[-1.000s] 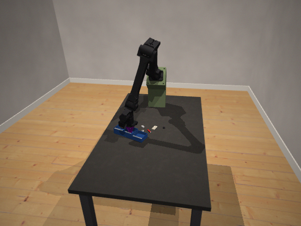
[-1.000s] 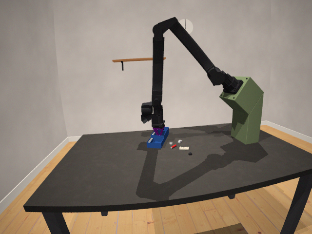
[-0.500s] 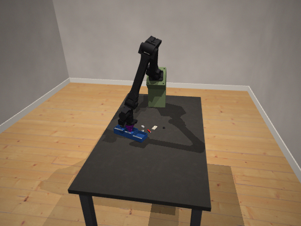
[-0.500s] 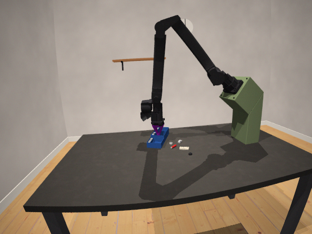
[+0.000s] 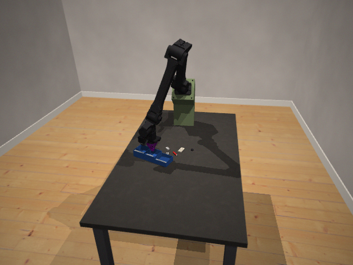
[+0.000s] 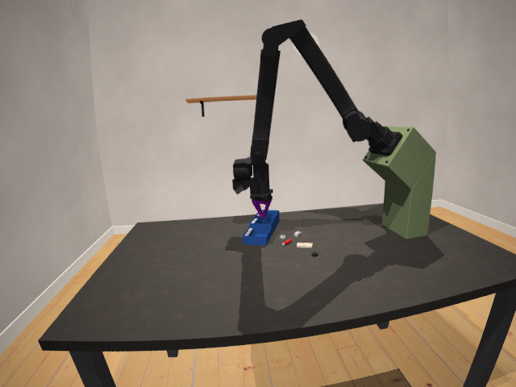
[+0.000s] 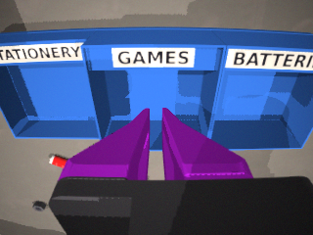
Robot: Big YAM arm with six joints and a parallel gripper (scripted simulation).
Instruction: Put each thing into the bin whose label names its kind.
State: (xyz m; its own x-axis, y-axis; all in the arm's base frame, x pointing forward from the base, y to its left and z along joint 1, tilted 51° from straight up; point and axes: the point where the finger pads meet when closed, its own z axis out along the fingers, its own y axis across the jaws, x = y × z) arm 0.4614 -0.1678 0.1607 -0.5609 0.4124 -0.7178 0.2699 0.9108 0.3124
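Right now my hand is 50 mm past the red battery, 140 mm to the right of it and 60 mm above it. From my hand the other things lie so: grey nut: 50 mm behind, 90 mm to the left, 60 mm below; cream domino: 100 mm behind, 180 mm to the left, 60 mm below; dark hex nut: 110 mm behind, 250 mm to the left, 60 mm below.
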